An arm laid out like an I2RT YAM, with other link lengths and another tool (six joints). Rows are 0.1 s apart.
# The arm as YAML. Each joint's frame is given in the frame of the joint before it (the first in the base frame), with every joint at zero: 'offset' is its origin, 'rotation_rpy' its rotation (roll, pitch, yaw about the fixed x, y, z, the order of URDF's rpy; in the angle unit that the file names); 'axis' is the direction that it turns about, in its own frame. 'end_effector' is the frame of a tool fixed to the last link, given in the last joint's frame.
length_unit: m
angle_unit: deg
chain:
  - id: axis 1
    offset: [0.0, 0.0, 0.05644]
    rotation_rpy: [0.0, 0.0, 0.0]
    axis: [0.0, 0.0, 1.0]
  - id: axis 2
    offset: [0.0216, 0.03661, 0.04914]
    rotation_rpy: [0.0, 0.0, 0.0]
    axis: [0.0, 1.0, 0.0]
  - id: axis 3
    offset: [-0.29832, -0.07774, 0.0]
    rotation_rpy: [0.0, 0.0, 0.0]
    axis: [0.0, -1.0, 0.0]
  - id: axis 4
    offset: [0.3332, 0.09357, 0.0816]
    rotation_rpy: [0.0, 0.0, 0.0]
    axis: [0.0, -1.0, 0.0]
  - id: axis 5
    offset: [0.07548, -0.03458, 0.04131]
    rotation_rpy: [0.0, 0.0, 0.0]
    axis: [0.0, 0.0, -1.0]
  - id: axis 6
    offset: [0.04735, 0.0, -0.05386]
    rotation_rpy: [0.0, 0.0, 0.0]
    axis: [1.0, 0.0, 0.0]
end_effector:
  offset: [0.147, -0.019, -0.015]
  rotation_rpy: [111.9, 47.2, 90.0]
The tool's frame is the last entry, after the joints.
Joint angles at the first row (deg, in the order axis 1, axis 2, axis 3, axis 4, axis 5, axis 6):
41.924 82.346 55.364 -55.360 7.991 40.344
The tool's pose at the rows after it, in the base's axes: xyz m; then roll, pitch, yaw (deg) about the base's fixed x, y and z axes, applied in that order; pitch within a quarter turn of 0, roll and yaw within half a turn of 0:
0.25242 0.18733 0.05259 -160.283 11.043 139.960
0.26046 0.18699 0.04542 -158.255 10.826 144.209
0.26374 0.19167 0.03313 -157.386 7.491 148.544
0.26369 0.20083 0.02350 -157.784 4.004 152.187
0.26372 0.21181 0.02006 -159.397 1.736 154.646
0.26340 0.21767 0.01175 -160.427 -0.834 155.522
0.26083 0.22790 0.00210 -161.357 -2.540 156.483
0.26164 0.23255 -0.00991 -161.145 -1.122 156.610
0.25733 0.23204 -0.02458 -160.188 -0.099 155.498
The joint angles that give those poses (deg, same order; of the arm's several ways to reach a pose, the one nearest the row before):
40.874 85.508 57.733 -58.267 10.544 37.537
40.166 88.062 58.795 -57.924 10.460 32.886
38.936 90.522 59.326 -56.956 7.295 27.521
38.408 92.451 59.851 -56.074 3.791 23.389
38.408 93.250 60.292 -55.111 0.983 20.926
37.705 94.567 60.293 -54.056 -1.823 19.427
38.227 96.061 60.208 -52.476 -3.777 19.071
39.456 97.291 59.419 -49.929 -2.387 20.122
40.513 98.348 57.843 -47.645 -0.971 22.232

